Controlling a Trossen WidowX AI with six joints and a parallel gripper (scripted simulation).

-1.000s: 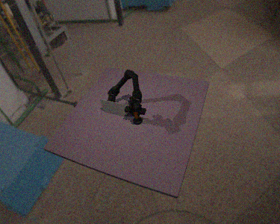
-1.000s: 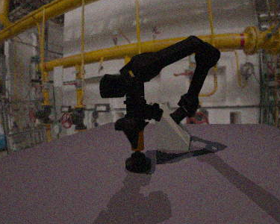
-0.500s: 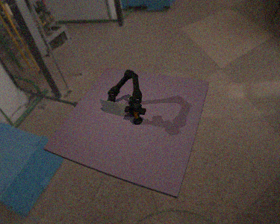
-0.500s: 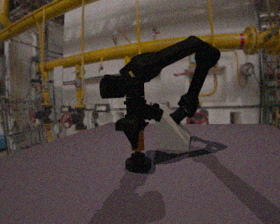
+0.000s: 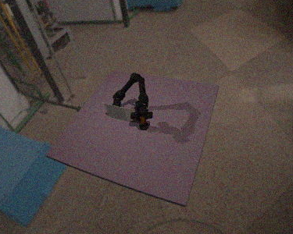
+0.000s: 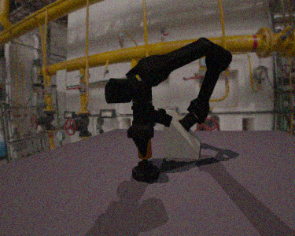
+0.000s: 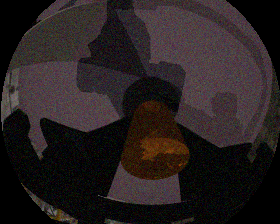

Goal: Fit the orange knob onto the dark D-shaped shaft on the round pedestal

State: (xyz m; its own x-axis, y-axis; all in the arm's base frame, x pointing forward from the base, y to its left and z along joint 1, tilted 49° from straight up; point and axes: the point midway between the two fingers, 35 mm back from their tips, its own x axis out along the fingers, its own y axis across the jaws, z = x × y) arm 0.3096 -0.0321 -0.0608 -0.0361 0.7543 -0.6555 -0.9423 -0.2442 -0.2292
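The orange knob is 20 mm above my gripper tip. Round my gripper tip: pedestal: 40 mm below.
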